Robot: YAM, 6 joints.
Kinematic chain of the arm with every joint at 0, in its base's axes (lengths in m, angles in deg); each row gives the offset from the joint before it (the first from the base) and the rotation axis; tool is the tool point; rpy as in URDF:
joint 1: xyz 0 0 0.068 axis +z
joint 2: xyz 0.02 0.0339 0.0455 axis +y
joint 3: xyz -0.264 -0.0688 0 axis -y
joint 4: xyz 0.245 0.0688 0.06 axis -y
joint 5: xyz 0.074 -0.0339 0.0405 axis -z
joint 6: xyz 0.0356 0 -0.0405 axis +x
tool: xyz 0 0 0 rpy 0 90 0
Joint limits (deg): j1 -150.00..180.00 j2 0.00..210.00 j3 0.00..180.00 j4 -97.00..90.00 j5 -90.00..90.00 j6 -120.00..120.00
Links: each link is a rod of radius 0.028 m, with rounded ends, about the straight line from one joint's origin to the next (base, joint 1, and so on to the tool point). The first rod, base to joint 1, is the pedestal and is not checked.
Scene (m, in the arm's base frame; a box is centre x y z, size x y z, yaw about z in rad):
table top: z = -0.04
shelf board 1: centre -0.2 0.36 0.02 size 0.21 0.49 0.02 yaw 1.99
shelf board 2: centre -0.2 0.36 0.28 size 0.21 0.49 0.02 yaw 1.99
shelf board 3: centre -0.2 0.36 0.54 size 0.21 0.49 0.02 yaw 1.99
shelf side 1: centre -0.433 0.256 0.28 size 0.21 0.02 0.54 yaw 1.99
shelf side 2: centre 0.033 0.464 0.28 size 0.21 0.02 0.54 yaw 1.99
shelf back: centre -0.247 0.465 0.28 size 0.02 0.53 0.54 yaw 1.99
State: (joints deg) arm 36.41 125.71 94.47 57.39 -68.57 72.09
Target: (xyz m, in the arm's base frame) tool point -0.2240 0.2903 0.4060
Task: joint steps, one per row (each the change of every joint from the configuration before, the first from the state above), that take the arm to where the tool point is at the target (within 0.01 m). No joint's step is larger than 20 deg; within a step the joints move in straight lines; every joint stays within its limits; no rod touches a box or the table.
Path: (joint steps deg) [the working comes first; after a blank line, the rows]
Joints at the target: 122.23 97.55 77.86 63.41 -76.60 72.09
Straight joint move there: touches shelf board 2, shelf side 2.

1: 7.56 -18.24 -7.54 3.17 13.98 -1.26
2: 7.56 -18.24 -7.55 3.17 13.98 -1.27
3: 7.55 -18.23 -7.54 3.17 13.98 -1.26
4: 7.56 -18.24 -7.54 3.18 13.98 -1.27
5: 7.56 -18.24 -7.55 3.17 13.98 -1.26
6: 7.56 -18.24 -7.54 3.17 13.98 -1.27
7: 8.09 16.25 5.73 -2.60 -18.38 1.52
8: 8.10 16.26 5.73 -2.61 -18.38 1.52
9: 8.09 16.25 5.73 -2.60 -18.38 1.52
10: 8.10 16.26 5.73 -2.60 -18.38 1.51
11: 8.09 16.25 5.73 -2.60 -18.39 1.52

